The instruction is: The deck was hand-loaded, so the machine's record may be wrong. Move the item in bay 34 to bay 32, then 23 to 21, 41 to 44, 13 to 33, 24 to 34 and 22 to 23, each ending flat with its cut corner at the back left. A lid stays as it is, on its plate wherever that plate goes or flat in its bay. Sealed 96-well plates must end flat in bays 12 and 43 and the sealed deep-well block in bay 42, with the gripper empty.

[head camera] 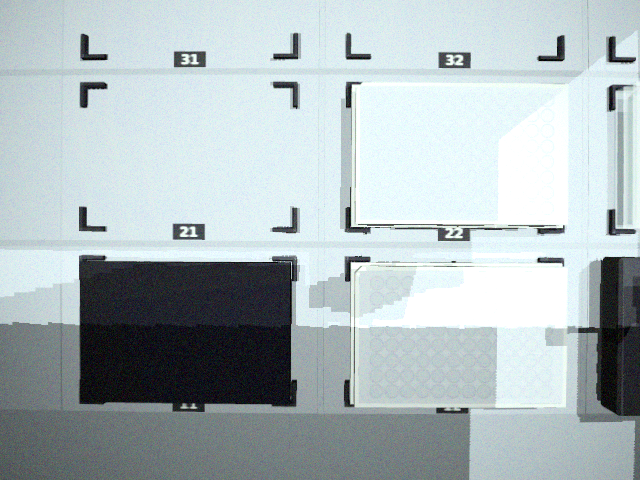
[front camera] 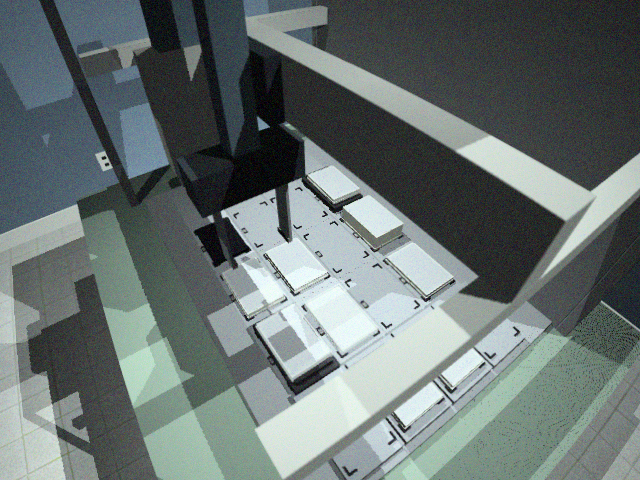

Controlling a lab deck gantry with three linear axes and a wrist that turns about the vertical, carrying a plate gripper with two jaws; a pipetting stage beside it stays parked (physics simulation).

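Where they show: gripper, between the fingertips: point(front camera: 258, 248); robot's base, origin of its link: point(head camera: 87, 397) point(front camera: 195, 232).
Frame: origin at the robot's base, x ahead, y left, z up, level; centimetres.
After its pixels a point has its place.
Note:
My gripper point(front camera: 260, 252) @(x 27.6, y 5.5, z 15.9 cm) is open and empty, its fingers hanging above the deck by the rear edges of the plates in bays 12 and 22; exact height is unclear. Pale plates lie in bay 12 point(front camera: 253, 286) @(x 23.6, y 4.3, z 1.4 cm) point(head camera: 454, 361) @(x 22.4, y 2.9, z 1.4 cm), its cut corner at upper left in the head view, bay 22 point(front camera: 297, 264) @(x 23.7, y 14.9, z 1.4 cm) point(head camera: 434, 155) @(x 21.1, y 14.9, z 1.4 cm), bay 23 point(front camera: 341, 317) point(head camera: 625, 160) and bay 43 point(front camera: 419, 269) @(x 39.7, y 35.8, z 1.4 cm). A white-topped item with dark base point(front camera: 297, 343) @(x 40.6, y 4.5, z 3.7 cm) is in bay 13, another point(front camera: 333, 183) @(x 7.2, y 36.2, z 3.7 cm) in bay 41. The tall block point(front camera: 372, 219) @(x 24.0, y 35.4, z 4.2 cm) is in bay 42. Front items point(front camera: 418, 405) @(x 60.6, y 14.7, z 2.9 cm) point(front camera: 462, 367) @(x 60.4, y 25.5, z 2.9 cm) occupy bays 24 and 34.
A black item point(front camera: 219, 241) @(x 7.0, y 3.6, z 0.8 cm) point(head camera: 186, 330) @(x 6.5, y 4.5, z 0.8 cm) fills bay 11. Bays 21, 31, 32 and 44 show corner marks without an item. A pale frame beam point(front camera: 361, 382) @(x 61.7, y -2.1, z 40.0 cm) crosses in front of the deck and hides part of it. Another beam point(front camera: 413, 108) runs along the right.

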